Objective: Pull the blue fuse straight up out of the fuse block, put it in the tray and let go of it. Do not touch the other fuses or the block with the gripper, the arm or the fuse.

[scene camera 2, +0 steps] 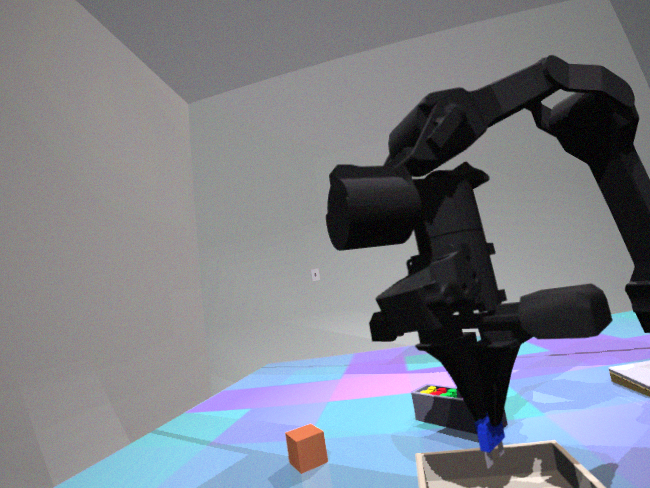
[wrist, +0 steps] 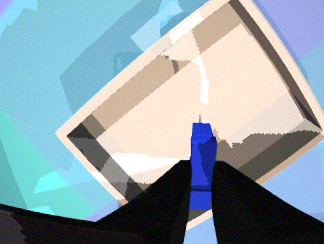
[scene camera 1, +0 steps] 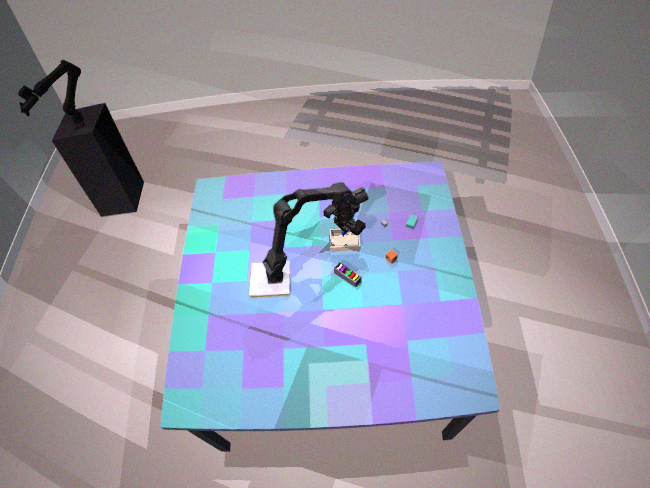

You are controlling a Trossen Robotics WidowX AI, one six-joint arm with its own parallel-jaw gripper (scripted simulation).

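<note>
There's a beige tray in view here, along with my gripper, which is carrying a blue fuse. The wrist view shows my gripper too.
</note>
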